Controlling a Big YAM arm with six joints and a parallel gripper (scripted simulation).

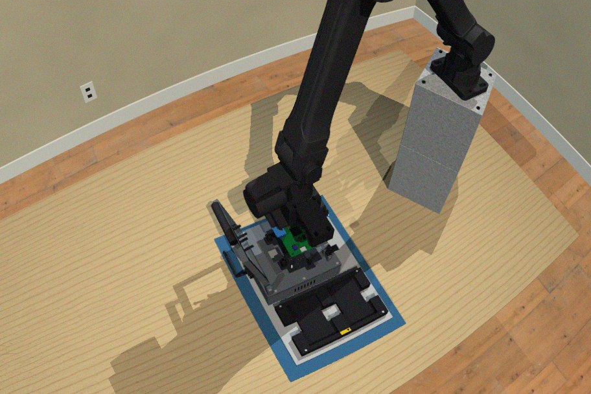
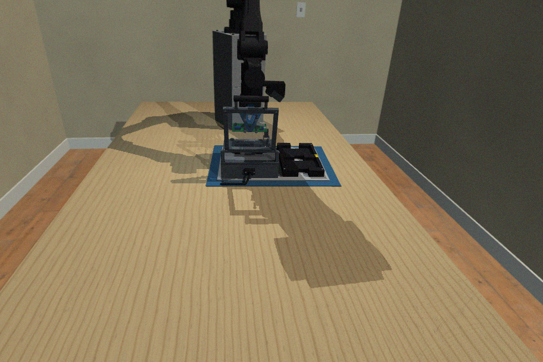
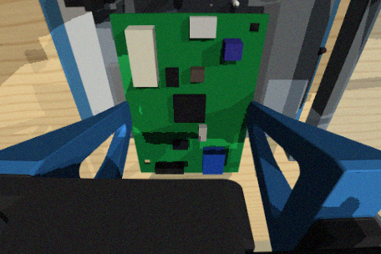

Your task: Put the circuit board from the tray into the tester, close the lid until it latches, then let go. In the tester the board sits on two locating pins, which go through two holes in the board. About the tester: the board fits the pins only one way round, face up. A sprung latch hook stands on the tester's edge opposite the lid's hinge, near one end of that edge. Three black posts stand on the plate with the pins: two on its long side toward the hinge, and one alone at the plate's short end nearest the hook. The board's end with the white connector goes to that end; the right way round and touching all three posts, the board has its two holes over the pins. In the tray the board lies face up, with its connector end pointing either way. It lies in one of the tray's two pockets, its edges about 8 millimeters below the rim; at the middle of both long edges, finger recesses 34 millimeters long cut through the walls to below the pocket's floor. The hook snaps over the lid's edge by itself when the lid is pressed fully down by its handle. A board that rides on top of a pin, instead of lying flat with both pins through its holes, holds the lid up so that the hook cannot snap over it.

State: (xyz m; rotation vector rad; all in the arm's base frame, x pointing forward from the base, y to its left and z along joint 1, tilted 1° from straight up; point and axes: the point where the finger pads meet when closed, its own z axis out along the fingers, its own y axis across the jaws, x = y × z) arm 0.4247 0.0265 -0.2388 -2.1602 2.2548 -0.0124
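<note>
Now: the green circuit board right at my hand. From my hand the other things lie so: grey tester 3 cm to the left, 3 cm ahead, 2 cm below; black latch hook 6 cm to the left, 6 cm behind, 5 cm below; lid 13 cm ahead, 5 cm above.
</note>
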